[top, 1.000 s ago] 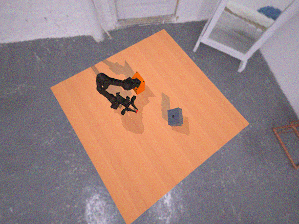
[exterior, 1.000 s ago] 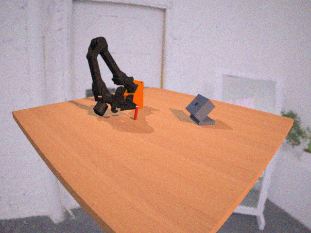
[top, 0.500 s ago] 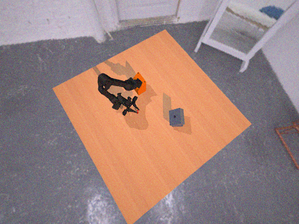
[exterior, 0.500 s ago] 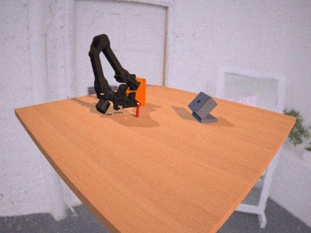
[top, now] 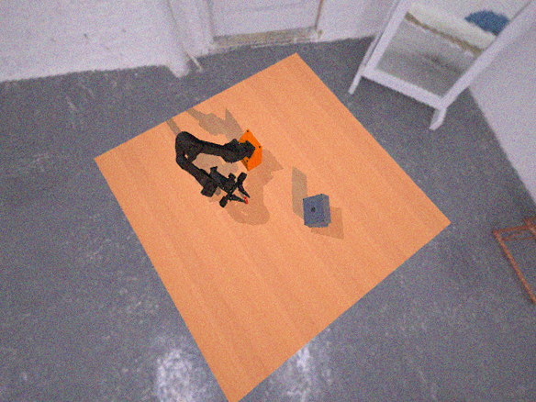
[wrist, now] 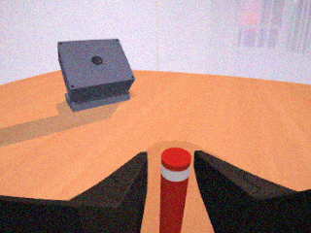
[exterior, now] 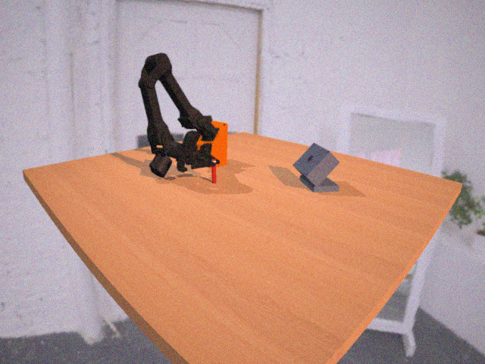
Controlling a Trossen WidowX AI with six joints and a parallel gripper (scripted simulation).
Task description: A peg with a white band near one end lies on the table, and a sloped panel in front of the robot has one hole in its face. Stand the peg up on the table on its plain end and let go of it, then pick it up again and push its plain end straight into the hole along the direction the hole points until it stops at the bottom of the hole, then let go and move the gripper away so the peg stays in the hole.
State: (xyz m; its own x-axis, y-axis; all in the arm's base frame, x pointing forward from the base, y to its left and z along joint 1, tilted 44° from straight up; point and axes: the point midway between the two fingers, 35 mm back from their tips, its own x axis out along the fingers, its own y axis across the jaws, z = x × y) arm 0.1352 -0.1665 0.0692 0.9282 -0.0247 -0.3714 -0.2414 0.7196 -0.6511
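The peg is 1 cm below my gripper tip and 1 cm behind it. Also, from my gripper tip: sloped panel 25 cm ahead, 20 cm to the left, 1 cm above; then grey foot 27 cm ahead, 22 cm to the left, 6 cm below.
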